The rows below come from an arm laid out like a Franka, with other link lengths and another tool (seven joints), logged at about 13 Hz.
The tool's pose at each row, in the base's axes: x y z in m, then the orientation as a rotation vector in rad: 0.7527, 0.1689, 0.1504, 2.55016, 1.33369, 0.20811; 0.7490, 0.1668, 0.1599, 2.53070, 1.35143, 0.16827; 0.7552, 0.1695, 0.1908, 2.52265, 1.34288, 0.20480; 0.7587, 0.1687, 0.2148, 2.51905, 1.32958, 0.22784; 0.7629, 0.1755, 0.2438, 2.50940, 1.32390, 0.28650; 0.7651, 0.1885, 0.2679, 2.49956, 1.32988, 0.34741; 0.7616, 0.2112, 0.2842, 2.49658, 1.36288, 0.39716; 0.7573, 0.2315, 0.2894, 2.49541, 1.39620, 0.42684
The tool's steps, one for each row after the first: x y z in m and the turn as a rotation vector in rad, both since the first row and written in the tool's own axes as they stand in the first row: -0.0038, 0.0010, -0.0097, 0.00249, -0.02641, -0.02115; 0.0023, 0.0133, -0.0382, -0.01723, -0.00836, -0.01591; 0.0038, 0.0235, -0.0602, -0.03168, 0.00142, -0.00747; 0.0120, 0.0314, -0.0880, -0.05621, 0.03464, -0.00228; 0.0241, 0.0330, -0.1126, -0.07545, 0.07311, -0.00359; 0.0409, 0.0226, -0.1326, -0.07396, 0.11401, -0.01884; 0.0552, 0.0096, -0.1418, -0.06598, 0.14235, -0.03531
